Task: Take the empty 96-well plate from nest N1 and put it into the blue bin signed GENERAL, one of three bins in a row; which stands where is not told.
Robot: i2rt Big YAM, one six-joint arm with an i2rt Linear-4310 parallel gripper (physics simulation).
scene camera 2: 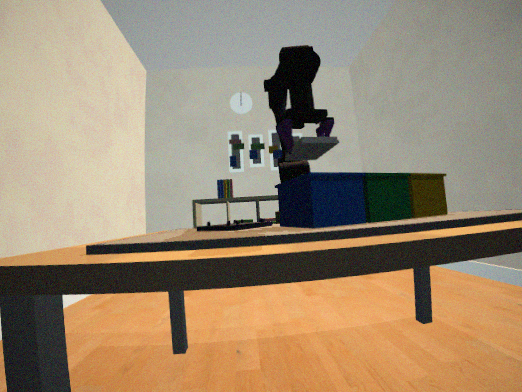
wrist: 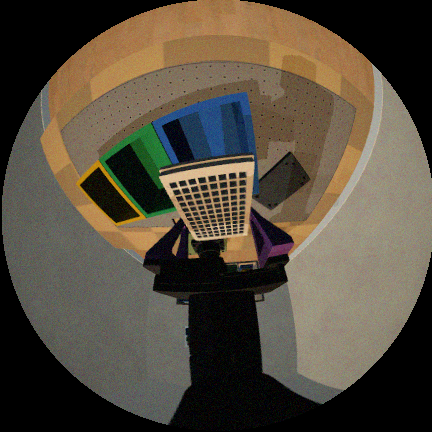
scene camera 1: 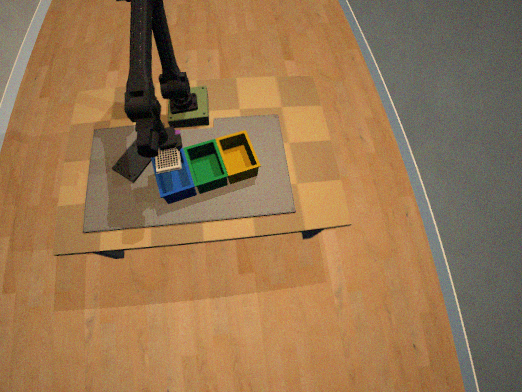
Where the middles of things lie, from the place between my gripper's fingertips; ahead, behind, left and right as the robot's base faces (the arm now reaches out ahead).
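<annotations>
Measured from my hand, the pale 96-well plate (scene camera 2: pixel 307 148) is 10 mm above and 10 mm ahead; the dark nest (scene camera 1: pixel 130 163) is 160 mm below, 180 mm to the right and 80 mm behind.
</annotations>
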